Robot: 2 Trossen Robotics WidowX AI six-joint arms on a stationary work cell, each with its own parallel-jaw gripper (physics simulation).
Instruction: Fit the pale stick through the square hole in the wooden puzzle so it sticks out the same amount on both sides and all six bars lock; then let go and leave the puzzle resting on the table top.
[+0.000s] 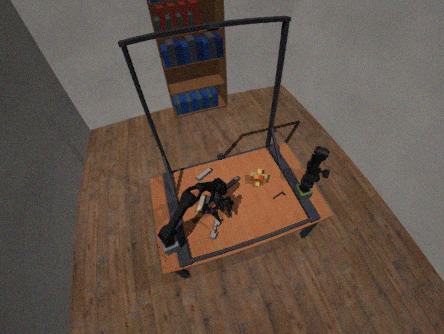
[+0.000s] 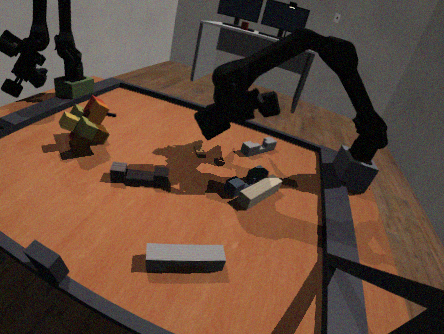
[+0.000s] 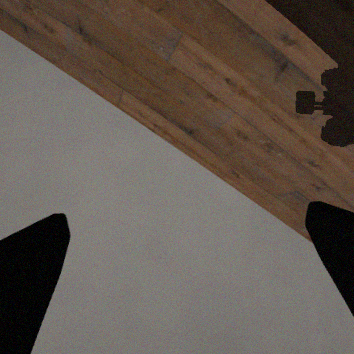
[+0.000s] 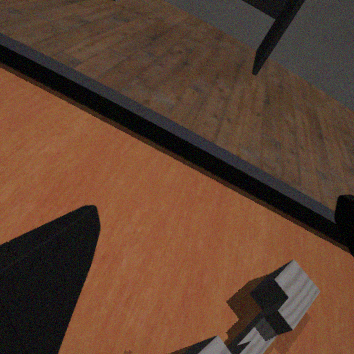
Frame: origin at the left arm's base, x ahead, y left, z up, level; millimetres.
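Seen in the pictures: left gripper, between the fingertips: (image 1: 322,174) (image 2: 15,83) (image 3: 189,219); right gripper, between the fingertips: (image 1: 226,219) (image 4: 217,212); left arm's base, origin of its link: (image 1: 304,188) (image 2: 74,78); right arm's base, origin of its link: (image 1: 168,241) (image 2: 360,157).
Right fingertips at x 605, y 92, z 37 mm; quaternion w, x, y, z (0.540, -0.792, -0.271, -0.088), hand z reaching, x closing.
Observation:
Offsets run from my right fingertips to a thing's top centre.
A wooden puzzle (image 1: 259,177) (image 2: 85,128) of crossed yellow, green and orange bars stands tilted on the table; no square hole can be made out. A pale cream stick @(dx +134, dy -200, dz -76 mm) (image 2: 261,192) (image 1: 201,203) leans against a dark blue-black piece @(dx +94, dy -182, dz -76 mm) (image 2: 236,186), below my right arm. A plain grey-white bar @(dx +67, dy -451, dz -76 mm) (image 2: 185,257) (image 1: 204,174) lies flat, apart from the others; which one is the task's stick is unclear. My right gripper (image 4: 217,212) is open and empty above the table. My left gripper (image 3: 189,219) is open and empty, raised beside the table, away from the puzzle, facing wall and floor.
A grey notched bar @(dx +76, dy +11, dz -76 mm) (image 1: 214,229) (image 2: 258,147) (image 4: 295,295) lies near my right gripper. A dark notched bar @(dx -120, dy -319, dz -76 mm) (image 2: 139,176) (image 1: 233,181) lies between the puzzle and the cream stick. A thin bent black piece @(dx -427, dy -117, dz -100 mm) (image 1: 279,194) lies near the left arm's base. A dark frame (image 2: 220,114) edges the table.

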